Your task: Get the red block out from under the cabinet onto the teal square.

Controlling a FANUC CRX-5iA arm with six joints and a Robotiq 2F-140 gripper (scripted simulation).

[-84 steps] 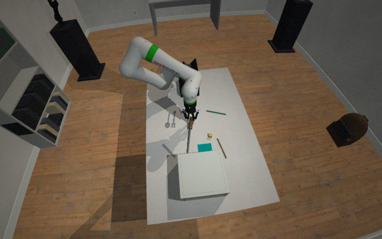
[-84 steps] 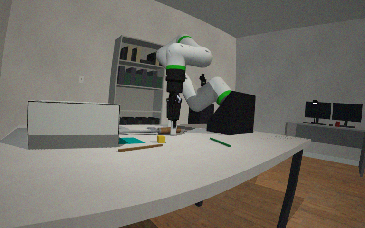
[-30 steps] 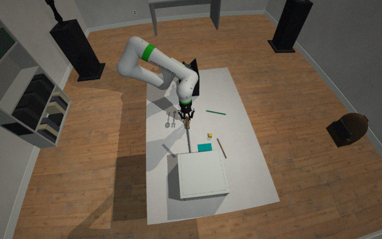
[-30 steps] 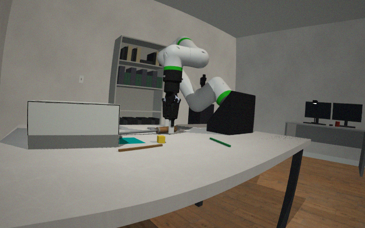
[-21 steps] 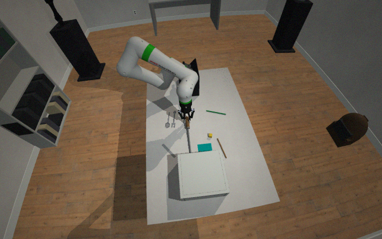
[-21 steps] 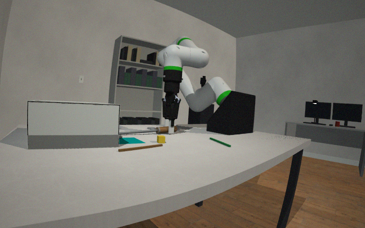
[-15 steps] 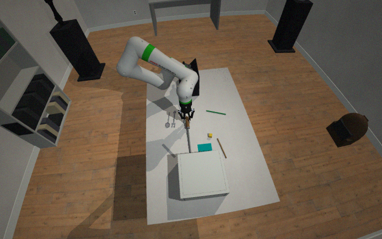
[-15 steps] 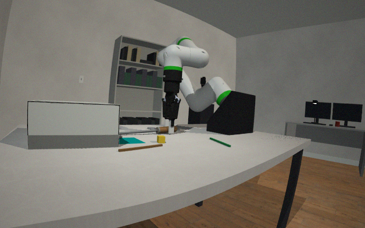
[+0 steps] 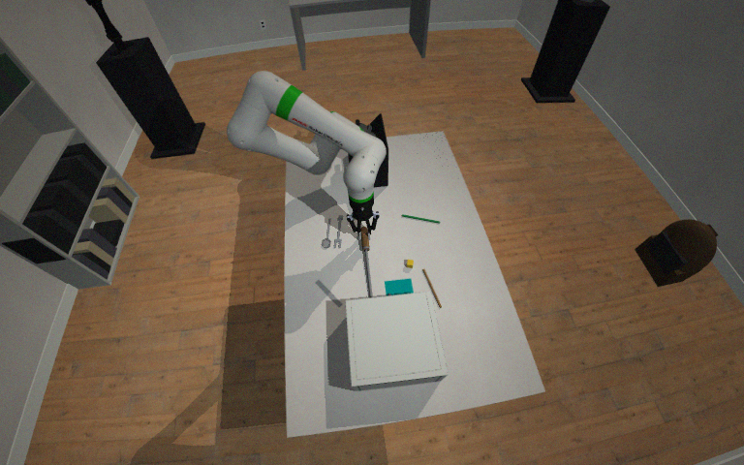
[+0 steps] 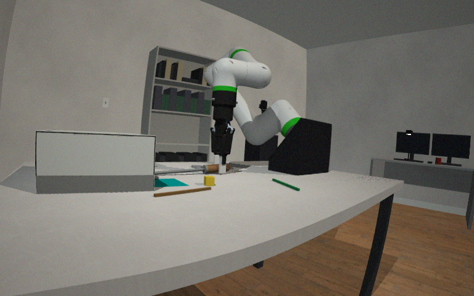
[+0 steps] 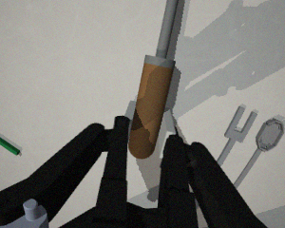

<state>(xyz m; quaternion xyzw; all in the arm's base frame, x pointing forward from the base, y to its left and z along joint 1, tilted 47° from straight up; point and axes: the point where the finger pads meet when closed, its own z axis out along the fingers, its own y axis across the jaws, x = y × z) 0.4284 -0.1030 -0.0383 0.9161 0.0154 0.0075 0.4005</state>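
Right now my hand is 270 mm short of the teal square, 120 mm to the right of it and 40 mm above it. From my hand the other things lie so: tool (140 mm ahead, 40 mm to the left, 20 mm below); green stick (80 mm behind, 260 mm to the left, 30 mm below); yellow cube (150 mm ahead, 180 mm to the left, 30 mm below).
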